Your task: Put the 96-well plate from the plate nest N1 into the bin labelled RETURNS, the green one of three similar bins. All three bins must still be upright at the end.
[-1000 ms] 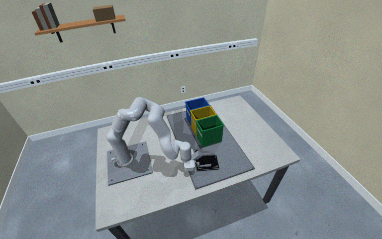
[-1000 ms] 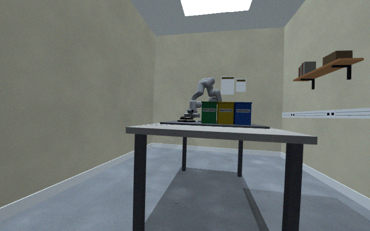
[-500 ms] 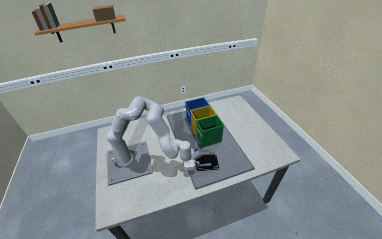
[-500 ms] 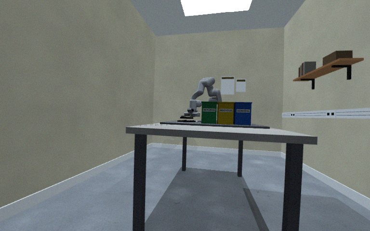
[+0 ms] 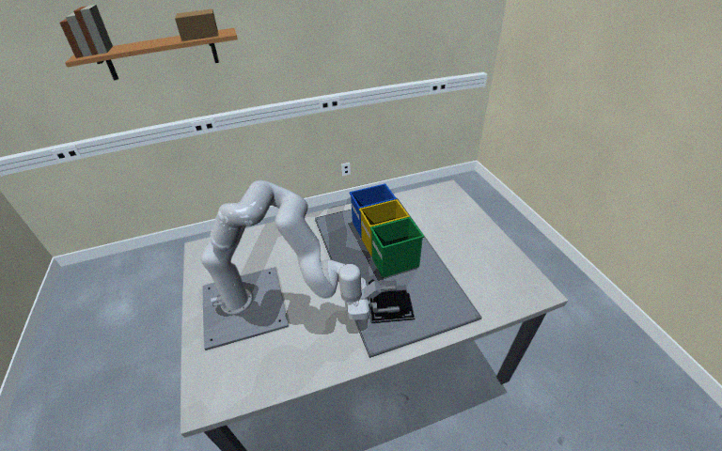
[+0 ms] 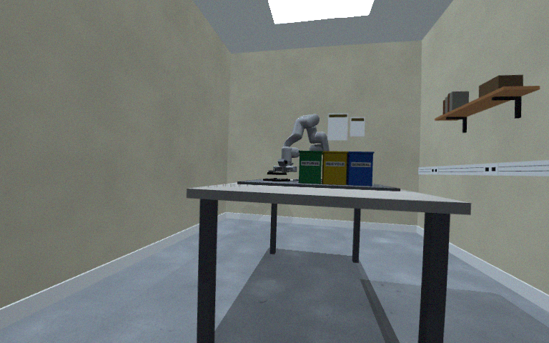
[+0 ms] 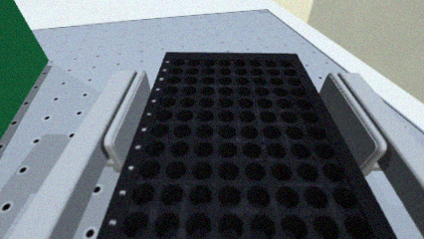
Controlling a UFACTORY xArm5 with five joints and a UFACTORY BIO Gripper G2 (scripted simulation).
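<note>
The plate nest N1 is 5 cm below my hand. Round my hand: black 96-well plate 1 cm below; then green RETURNS bin 22 cm to the left, 10 cm ahead, 3 cm above; then yellow RECYCLE bin 35 cm to the left, 10 cm ahead, 3 cm above.
</note>
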